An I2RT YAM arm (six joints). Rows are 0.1 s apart.
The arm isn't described. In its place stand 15 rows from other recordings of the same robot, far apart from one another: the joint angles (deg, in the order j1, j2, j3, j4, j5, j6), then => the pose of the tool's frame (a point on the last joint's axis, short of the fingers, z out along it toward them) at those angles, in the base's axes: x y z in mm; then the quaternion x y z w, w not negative.
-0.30, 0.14, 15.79, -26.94, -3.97, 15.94 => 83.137 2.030 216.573 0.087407 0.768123 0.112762 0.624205
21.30, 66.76, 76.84, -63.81, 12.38, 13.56 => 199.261 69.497 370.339 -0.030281 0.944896 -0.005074 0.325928
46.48, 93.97, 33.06, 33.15, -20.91, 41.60 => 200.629 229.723 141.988 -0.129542 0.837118 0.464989 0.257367
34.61, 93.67, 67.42, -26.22, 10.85, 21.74 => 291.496 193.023 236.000 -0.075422 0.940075 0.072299 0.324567
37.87, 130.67, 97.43, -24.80, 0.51, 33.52 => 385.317 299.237 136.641 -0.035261 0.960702 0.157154 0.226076
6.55, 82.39, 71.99, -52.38, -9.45, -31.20 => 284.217 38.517 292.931 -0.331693 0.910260 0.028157 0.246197
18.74, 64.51, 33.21, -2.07, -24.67, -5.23 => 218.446 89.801 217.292 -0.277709 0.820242 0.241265 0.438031
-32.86, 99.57, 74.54, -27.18, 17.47, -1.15 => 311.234 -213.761 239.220 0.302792 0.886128 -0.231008 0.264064
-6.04, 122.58, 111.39, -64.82, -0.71, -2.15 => 438.239 -45.926 240.926 0.032933 0.991992 -0.002562 0.121909
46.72, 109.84, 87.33, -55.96, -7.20, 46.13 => 257.784 280.254 216.350 -0.011420 0.992933 0.115691 0.023843
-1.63, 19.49, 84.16, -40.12, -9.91, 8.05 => -78.872 8.374 494.013 -0.026962 0.542798 0.093553 0.834201
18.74, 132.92, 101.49, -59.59, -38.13, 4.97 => 408.004 161.632 128.283 0.110411 -0.938644 -0.317933 0.075334
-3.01, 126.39, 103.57, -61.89, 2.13, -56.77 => 435.151 -24.206 177.196 -0.450799 0.891239 -0.039090 0.030750
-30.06, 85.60, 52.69, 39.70, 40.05, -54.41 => 281.557 -189.417 305.952 0.118721 0.663817 -0.640568 0.367320
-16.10, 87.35, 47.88, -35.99, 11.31, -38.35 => 250.178 -79.477 162.377 -0.178232 0.970990 -0.144528 0.067261
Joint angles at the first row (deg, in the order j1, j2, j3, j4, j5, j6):
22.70 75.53 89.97 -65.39 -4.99 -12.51
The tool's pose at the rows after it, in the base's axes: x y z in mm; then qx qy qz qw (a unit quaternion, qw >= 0):
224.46 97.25 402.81 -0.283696 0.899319 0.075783 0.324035
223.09 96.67 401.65 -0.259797 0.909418 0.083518 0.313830
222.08 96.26 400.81 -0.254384 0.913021 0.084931 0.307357
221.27 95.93 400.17 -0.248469 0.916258 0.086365 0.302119
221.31 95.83 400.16 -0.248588 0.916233 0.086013 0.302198
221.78 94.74 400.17 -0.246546 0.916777 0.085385 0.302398
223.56 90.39 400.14 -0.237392 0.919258 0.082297 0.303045
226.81 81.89 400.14 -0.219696 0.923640 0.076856 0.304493
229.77 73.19 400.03 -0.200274 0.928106 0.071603 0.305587
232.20 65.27 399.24 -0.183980 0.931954 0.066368 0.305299
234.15 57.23 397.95 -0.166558 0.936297 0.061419 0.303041
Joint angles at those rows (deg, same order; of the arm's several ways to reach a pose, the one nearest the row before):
22.70 75.53 89.98 -65.84 -4.99 -10.57
22.70 75.53 89.97 -66.83 -4.99 -7.49
22.70 75.53 89.97 -67.55 -5.02 -6.77
22.70 75.53 89.98 -68.12 -5.02 -6.00
22.68 75.53 89.97 -68.12 -4.99 -6.04
22.39 75.53 89.98 -68.12 -5.02 -6.07
21.28 75.53 89.97 -68.14 -4.99 -6.04
19.11 75.53 89.97 -68.14 -5.02 -6.00
16.93 75.53 89.95 -68.14 -5.02 -5.78
14.96 75.53 89.80 -68.16 -5.02 -5.74
12.99 75.53 89.58 -68.34 -5.02 -5.56

